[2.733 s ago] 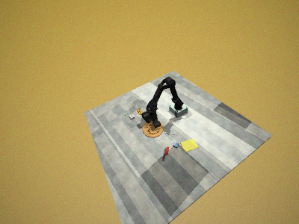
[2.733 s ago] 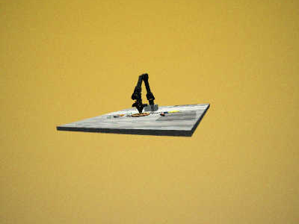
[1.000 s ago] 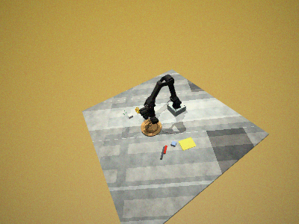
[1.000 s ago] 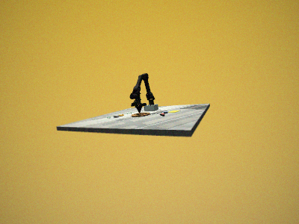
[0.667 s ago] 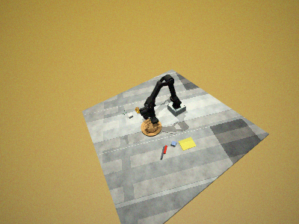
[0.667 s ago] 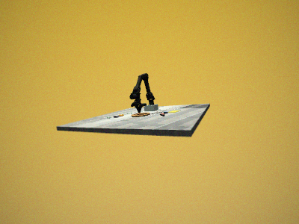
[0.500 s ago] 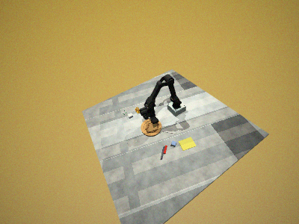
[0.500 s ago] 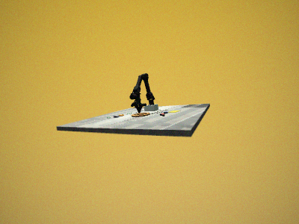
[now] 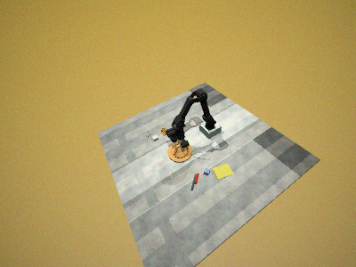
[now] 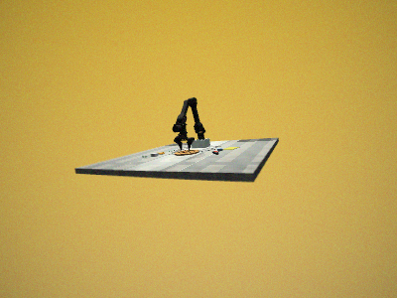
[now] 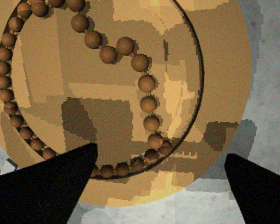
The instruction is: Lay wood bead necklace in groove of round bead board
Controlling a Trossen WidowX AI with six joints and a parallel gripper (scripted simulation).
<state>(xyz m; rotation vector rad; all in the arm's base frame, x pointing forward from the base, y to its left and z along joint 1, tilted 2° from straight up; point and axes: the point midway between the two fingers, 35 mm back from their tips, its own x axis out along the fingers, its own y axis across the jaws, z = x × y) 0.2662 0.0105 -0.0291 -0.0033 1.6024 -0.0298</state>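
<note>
The round bead board is 40 mm ahead of my gripper tip, 50 mm to the left of it and 10 mm below it. Round my gripper tip: thin grey stick 80 mm behind, 180 mm to the left, 20 mm below; small blue block 60 mm behind, 300 mm to the left, 10 mm below; grey piece 180 mm ahead, 180 mm to the right, 10 mm below.
</note>
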